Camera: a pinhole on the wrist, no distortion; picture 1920 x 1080 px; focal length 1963.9 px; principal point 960.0 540.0 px. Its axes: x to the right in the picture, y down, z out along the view. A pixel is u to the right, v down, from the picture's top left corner.
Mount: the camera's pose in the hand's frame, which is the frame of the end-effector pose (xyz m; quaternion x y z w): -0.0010 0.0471 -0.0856 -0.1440 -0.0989 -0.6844 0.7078
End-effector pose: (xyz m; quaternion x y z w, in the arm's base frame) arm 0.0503 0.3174 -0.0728 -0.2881 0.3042 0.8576 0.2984
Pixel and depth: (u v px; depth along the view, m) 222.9 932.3 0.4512
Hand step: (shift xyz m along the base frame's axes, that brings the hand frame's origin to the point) -0.4046 -0.0034 0.2322
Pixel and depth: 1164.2 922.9 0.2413
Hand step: -0.1587 0.0541 0.0910
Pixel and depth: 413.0 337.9 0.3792
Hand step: -0.2477 -0.0176 0.2655
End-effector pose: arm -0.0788 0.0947 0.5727 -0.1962 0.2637 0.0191 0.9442
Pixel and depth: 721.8 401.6 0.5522
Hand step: 0.1516 0.4315 0.2225
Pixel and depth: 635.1 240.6 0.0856
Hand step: -0.0253 0.0794 -0.0344
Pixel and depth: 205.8 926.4 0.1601
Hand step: 0.0299 0.1609 -0.0435
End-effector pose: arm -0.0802 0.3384 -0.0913 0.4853 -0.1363 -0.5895 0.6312
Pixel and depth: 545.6 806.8 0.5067
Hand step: -0.0390 -0.2918 0.3833
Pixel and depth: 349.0 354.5 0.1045
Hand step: 0.0657 -0.0142 0.0909
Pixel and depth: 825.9 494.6 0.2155
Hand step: 0.0000 -0.0779 0.1564
